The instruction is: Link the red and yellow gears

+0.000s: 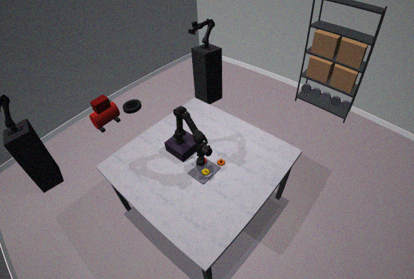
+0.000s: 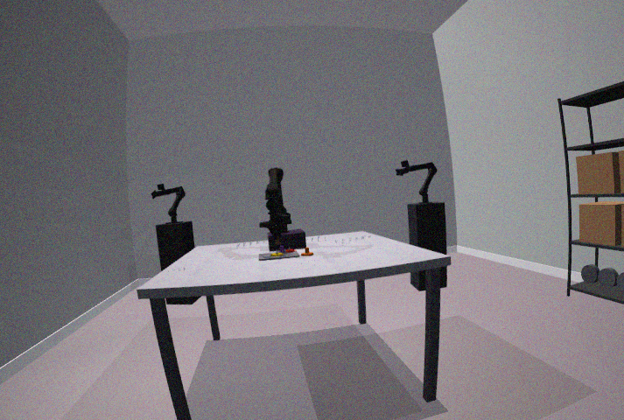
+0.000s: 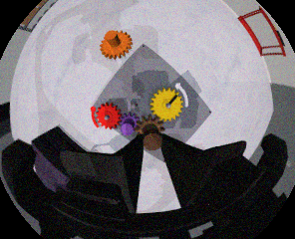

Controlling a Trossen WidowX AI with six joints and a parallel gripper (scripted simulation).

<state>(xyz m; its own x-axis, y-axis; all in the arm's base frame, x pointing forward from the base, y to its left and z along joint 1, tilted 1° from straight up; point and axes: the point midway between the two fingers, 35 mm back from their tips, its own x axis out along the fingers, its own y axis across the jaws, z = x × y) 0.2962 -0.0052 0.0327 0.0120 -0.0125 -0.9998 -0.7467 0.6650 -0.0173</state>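
My gripper tip is now 70 mm above the purple gear, 30 mm past it and 20 mm to the right of it. From my gripper tip the other things lie so: brown gear (10 mm below); then yellow gear (70 mm below, 50 mm ahead); then red gear (70 mm below, 50 mm to the left, 50 mm behind).
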